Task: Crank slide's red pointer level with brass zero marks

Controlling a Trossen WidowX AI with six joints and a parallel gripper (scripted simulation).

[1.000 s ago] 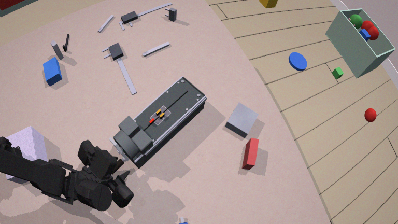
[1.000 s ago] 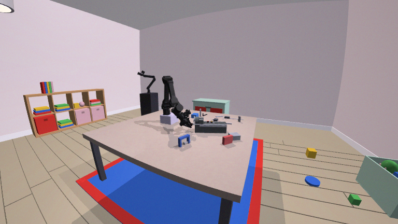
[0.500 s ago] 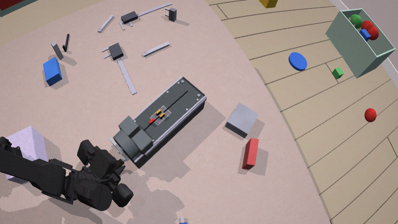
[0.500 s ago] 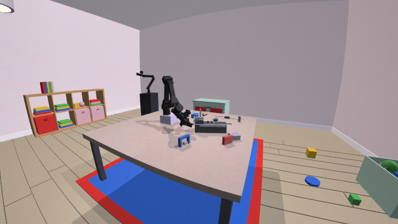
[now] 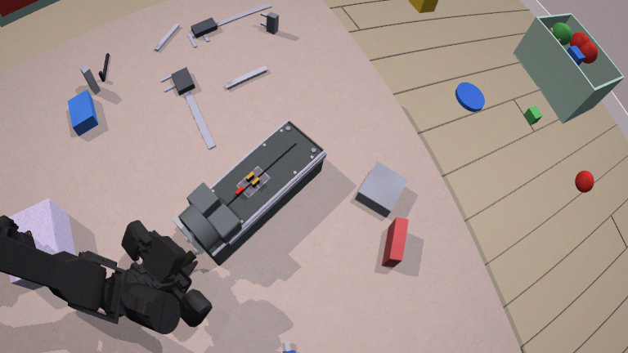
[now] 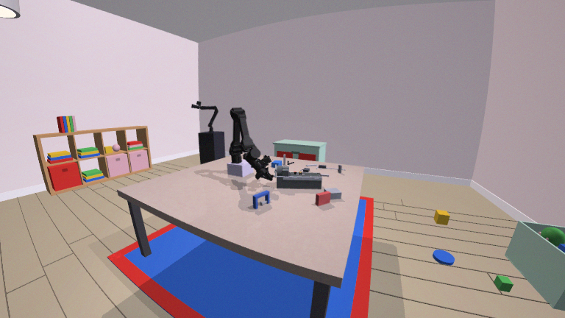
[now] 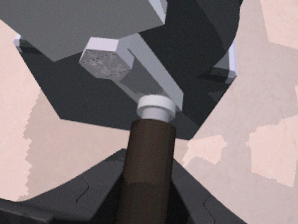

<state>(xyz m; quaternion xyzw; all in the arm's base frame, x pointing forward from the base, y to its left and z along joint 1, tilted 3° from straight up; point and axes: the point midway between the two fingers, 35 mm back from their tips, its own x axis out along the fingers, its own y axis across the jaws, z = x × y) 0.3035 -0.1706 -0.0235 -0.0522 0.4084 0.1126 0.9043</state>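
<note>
Now: gripper tip 2 cm past the dark brown crank handle and 2 cm below it. Also, from my gripper tip: red pointer (13 cm ahead, 5 cm to the left, 4 cm above); red block (31 cm ahead, 15 cm to the right, 1 cm below); grey block (36 cm ahead, 5 cm to the right, 2 cm below).
</note>
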